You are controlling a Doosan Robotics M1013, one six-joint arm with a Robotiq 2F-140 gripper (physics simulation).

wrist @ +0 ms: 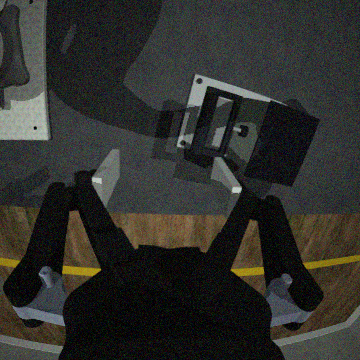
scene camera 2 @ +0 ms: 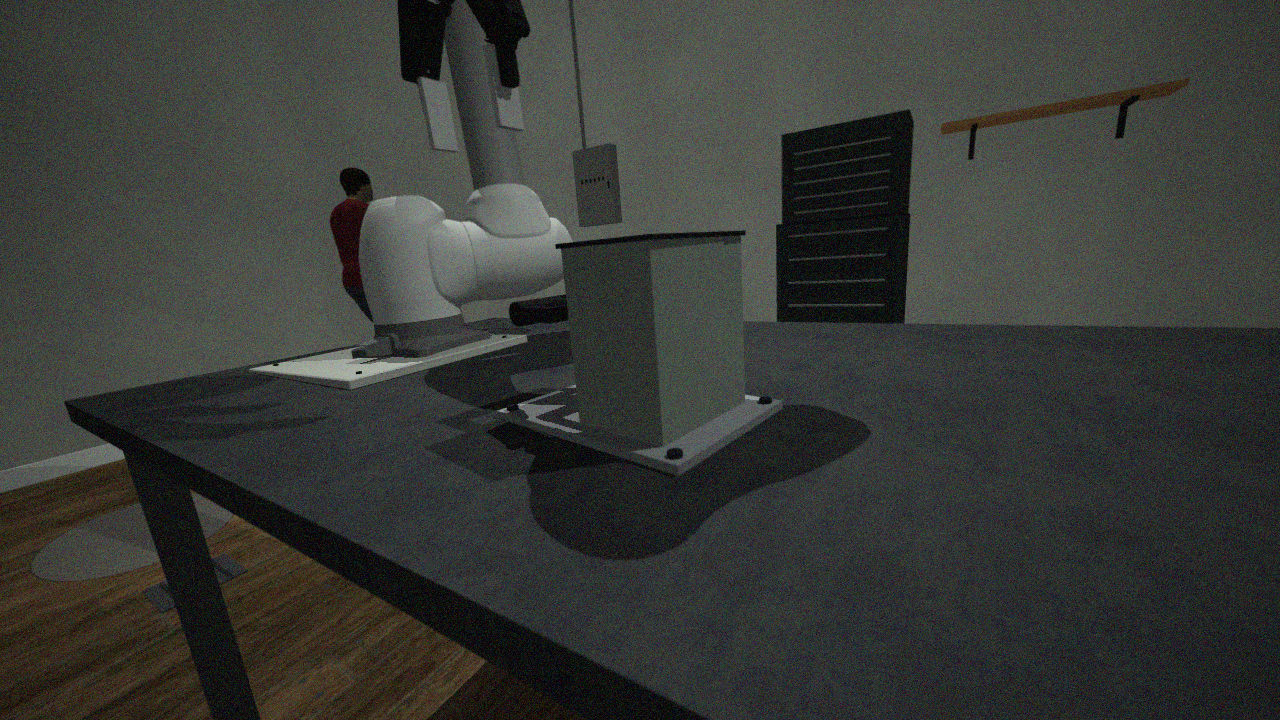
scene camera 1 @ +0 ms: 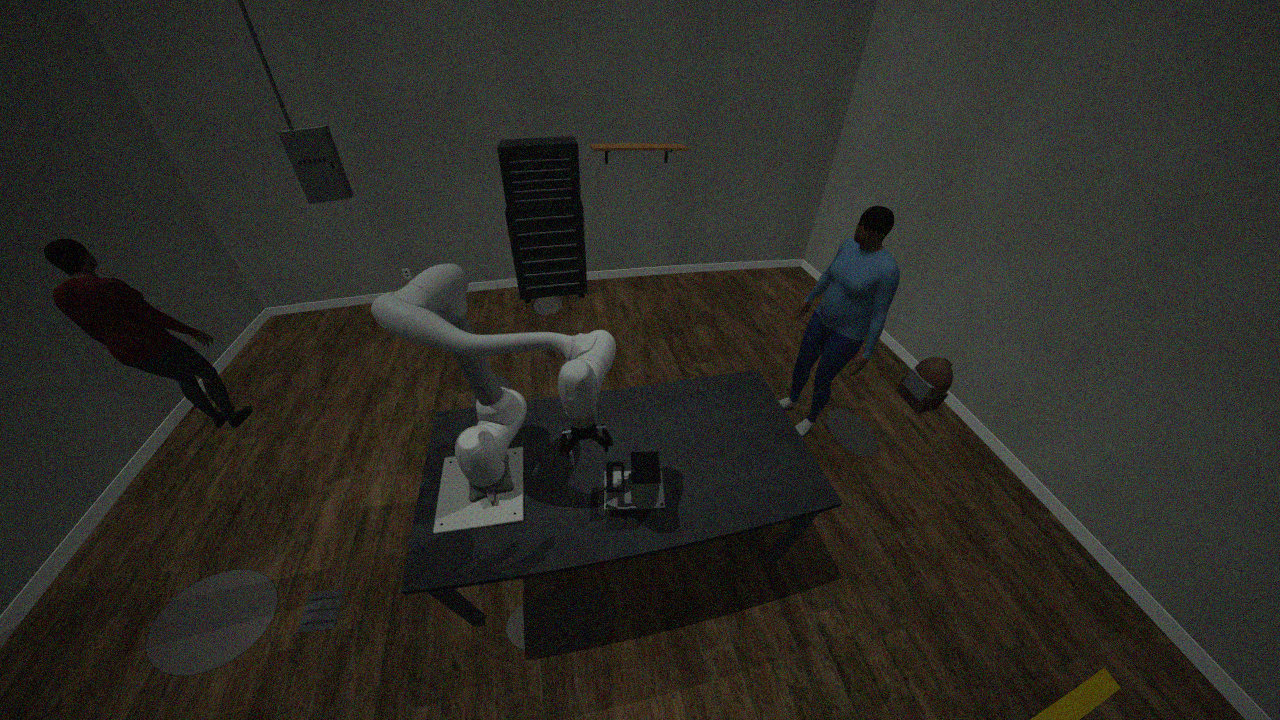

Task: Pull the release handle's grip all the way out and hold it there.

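The release handle's grip is a black rectangular frame [scene camera 1: 609,477] [wrist: 202,120] beside a box-shaped housing [scene camera 1: 645,467] [scene camera 2: 698,331] [wrist: 282,143] with a dark top. A short stem with a black knob [wrist: 242,131] shows between grip and housing. Whether the stem is drawn out, I cannot tell. In scene camera 2 the housing hides the grip. My gripper [scene camera 1: 588,447] [scene camera 2: 474,127] [wrist: 165,165] is open and empty, fingers pointing down, above the table on the grip's side of the housing. In the wrist view its right finger pad appears just below the grip's near end.
The housing stands on a pale bolted plate [scene camera 2: 725,434] [wrist: 197,92] on the dark table [scene camera 1: 716,429] [scene camera 2: 984,501]. The arm's white base plate [scene camera 1: 456,510] [scene camera 2: 313,368] [wrist: 30,122] is nearby. Two people [scene camera 1: 125,322] [scene camera 1: 850,295] stand off the table. A drawer cabinet [scene camera 1: 546,219] [scene camera 2: 845,223] stands behind.
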